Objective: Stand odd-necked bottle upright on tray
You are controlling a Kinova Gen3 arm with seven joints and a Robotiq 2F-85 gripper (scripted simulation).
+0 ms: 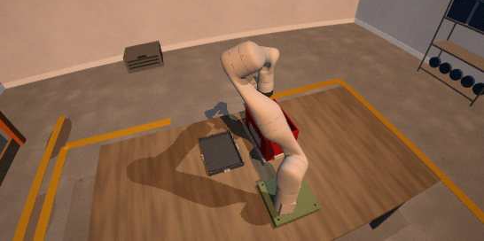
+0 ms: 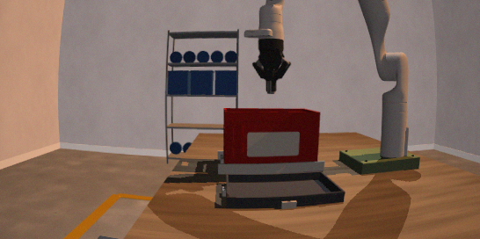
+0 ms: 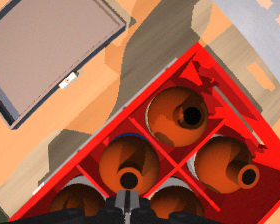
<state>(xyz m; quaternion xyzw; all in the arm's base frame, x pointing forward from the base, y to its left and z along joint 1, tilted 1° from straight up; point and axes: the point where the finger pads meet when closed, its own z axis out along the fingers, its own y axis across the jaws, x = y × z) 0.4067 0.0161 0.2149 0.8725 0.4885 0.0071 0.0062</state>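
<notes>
My gripper is now 16 cm above the red crate, 4 cm to the left of it and 1 cm short of it. From my hand the other things lie so: dark tray (25 cm to the left, 23 cm below, 5 cm behind).
</notes>
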